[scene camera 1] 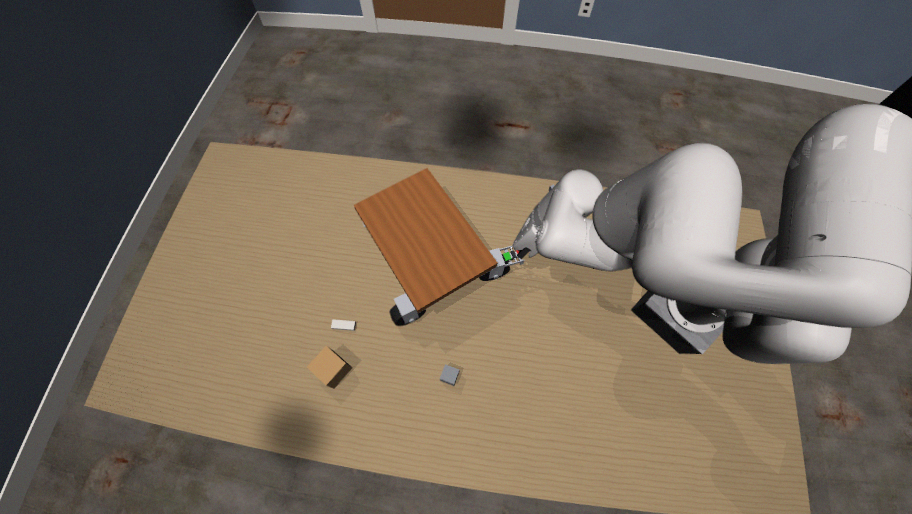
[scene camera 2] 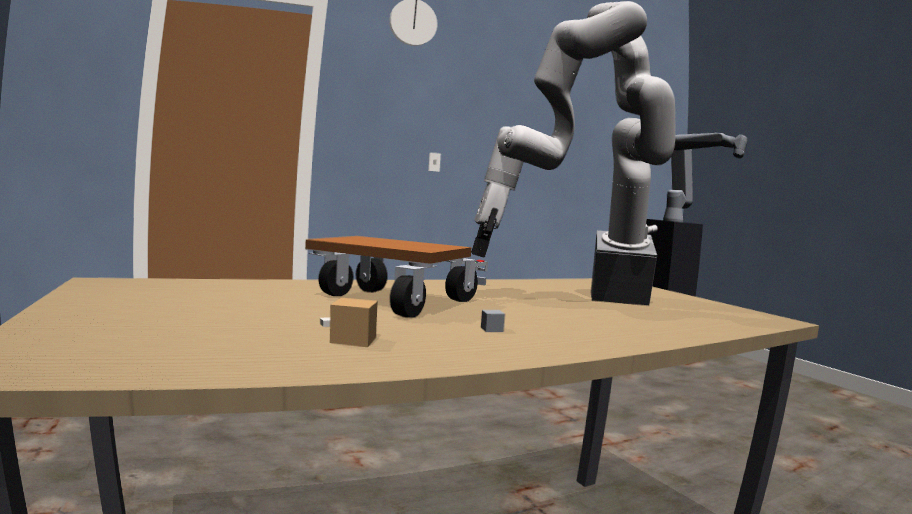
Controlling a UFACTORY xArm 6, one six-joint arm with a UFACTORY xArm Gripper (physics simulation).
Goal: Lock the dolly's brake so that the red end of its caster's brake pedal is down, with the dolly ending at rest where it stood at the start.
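Frame: origin at the arm's base, x back, y left, z down, level; millimetres.
Seen in the pictures: gripper, fingertip midpoint: (scene camera 1: 520, 246) (scene camera 2: 477, 255); arm's base, origin of the base link: (scene camera 2: 625, 241).
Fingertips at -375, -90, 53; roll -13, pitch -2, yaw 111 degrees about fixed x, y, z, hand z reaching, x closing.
Pixels of each thing's middle, then the offset from my fingertips to it, as dx, dy, dz. "spot": a spot on its surface instead. Level surfaces: height alone.
- dolly, surface spot: (scene camera 2: 389, 247) spot: -249, +107, -24
- caster, surface spot: (scene camera 2: 461, 283) spot: -65, +58, +56
- pedal's green end, surface spot: (scene camera 1: 507, 256) spot: -25, +23, +14
- pedal's red end, surface spot: (scene camera 2: 480, 261) (scene camera 1: 521, 252) spot: +4, +8, +13
- orange-brown cube, body centre: (scene camera 2: 353, 321) (scene camera 1: 330, 367) -372, +328, +71
- small grey cube, body centre: (scene camera 2: 492, 320) (scene camera 1: 449, 375) -111, +296, +84
- white block, body centre: (scene camera 2: 336, 321) (scene camera 1: 343, 325) -377, +225, +95
- table, its level: dz +101
The dolly (scene camera 1: 424, 239) (scene camera 2: 389, 247) has a reddish-brown wooden deck and stands on its black wheels on the table. At its corner nearest the robot, a caster (scene camera 1: 495, 257) (scene camera 2: 461, 283) carries the brake pedal. The pedal's green end (scene camera 1: 507, 256) shows in scene camera 1, next to the deck. The pedal's red end (scene camera 1: 517, 252) (scene camera 2: 480, 261) is on the outer side, partly hidden by the fingers in scene camera 1. My gripper (scene camera 1: 523, 253) (scene camera 2: 479, 254) is shut and empty, pointing down with its tips right at or just above the red end. Contact and the pedal's tilt are hard to tell.
An orange-brown cube (scene camera 1: 328, 366) (scene camera 2: 352, 323), a small grey cube (scene camera 1: 449, 374) (scene camera 2: 492, 320) and a white block (scene camera 1: 343, 325) (scene camera 2: 325, 321) lie on the table (scene camera 1: 210, 268) (scene camera 2: 191, 357), on the dolly's side towards scene camera 2. The robot's base (scene camera 2: 623, 268) stands to the right.
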